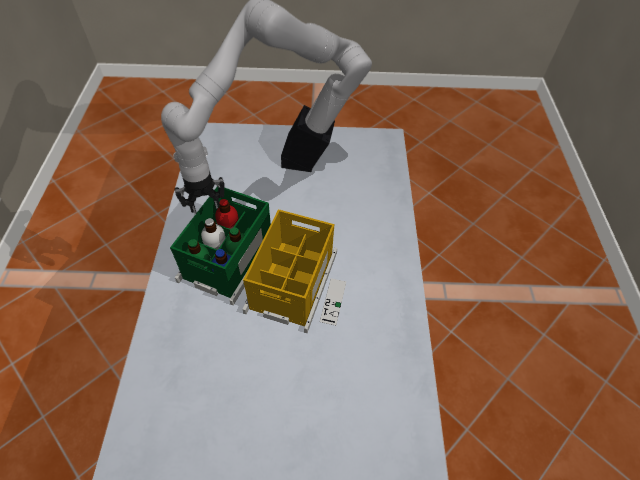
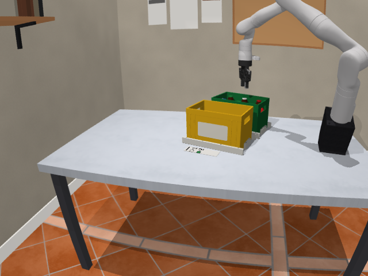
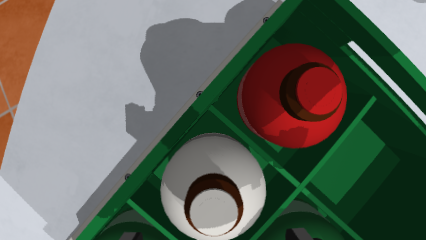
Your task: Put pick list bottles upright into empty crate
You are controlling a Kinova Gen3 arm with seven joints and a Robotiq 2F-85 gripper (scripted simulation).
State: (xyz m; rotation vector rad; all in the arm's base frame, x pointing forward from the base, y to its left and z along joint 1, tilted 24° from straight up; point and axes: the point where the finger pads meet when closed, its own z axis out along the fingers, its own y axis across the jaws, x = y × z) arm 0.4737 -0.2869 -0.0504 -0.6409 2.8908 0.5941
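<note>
The white-label bottle lies 150 mm below my hand. The rest, counted from my hand: green crate: 10 mm ahead, 40 mm to the left, 160 mm below; blue-label bottle: 110 mm ahead, 60 mm to the left, 150 mm below; red-label bottle: 90 mm behind, 20 mm to the left, 150 mm below.
</note>
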